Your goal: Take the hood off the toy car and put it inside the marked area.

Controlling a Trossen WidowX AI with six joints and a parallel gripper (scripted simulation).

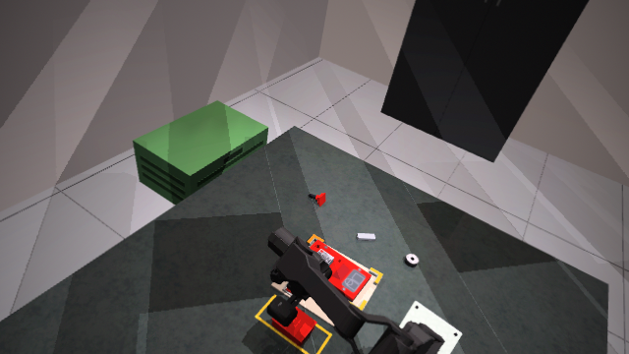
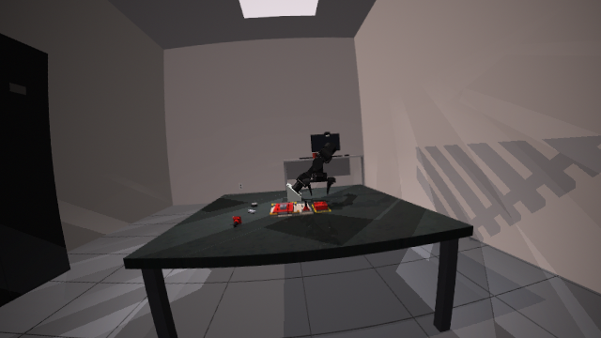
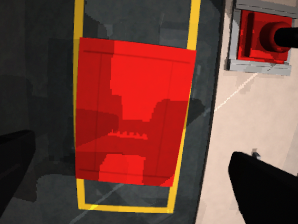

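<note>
My gripper tip is 6 cm above the hood. The rest, counted from my gripper tip: grey ring 17 cm behind, 41 cm to the right, 7 cm below.
</note>
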